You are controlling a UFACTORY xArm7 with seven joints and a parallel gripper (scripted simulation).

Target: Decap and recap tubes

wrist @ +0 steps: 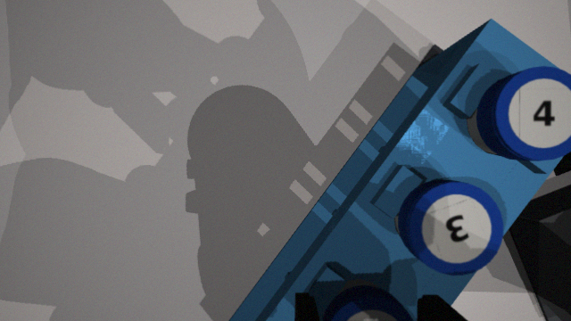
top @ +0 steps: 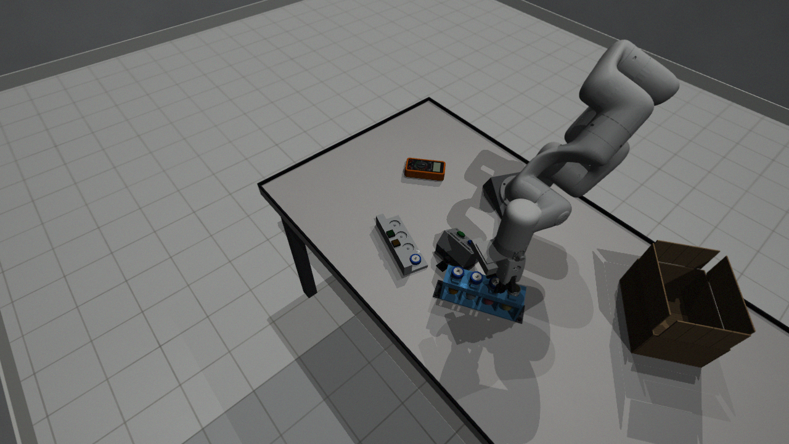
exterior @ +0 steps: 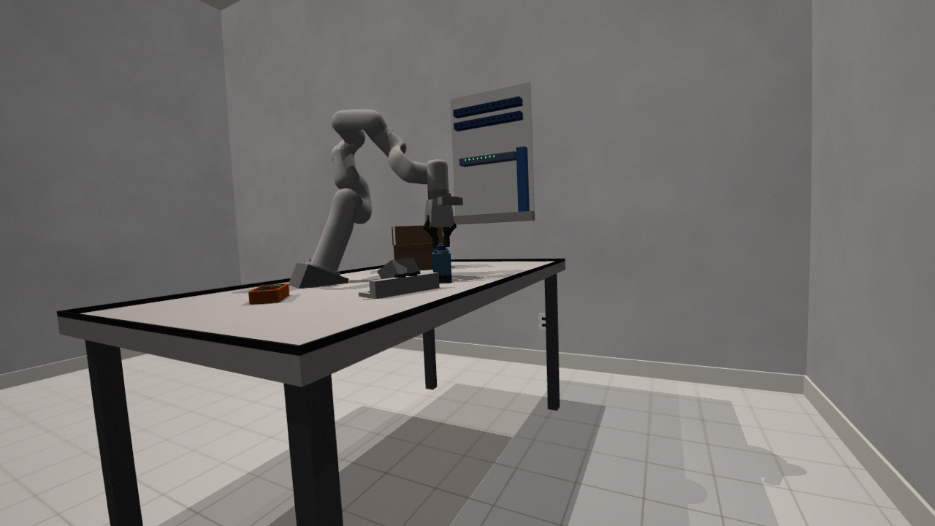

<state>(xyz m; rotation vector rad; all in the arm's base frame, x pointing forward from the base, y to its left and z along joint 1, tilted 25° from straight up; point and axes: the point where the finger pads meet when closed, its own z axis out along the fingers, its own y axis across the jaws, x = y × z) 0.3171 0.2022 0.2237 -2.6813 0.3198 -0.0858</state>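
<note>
My gripper is now 1 cm above the cap 2. From my hand the other things lie so: cap 3: 3 cm ahead, 4 cm to the right, 2 cm below; blue key: 5 cm behind, 17 cm to the right, 6 cm below; cap 4: 7 cm ahead, 8 cm to the right, 2 cm below.
</note>
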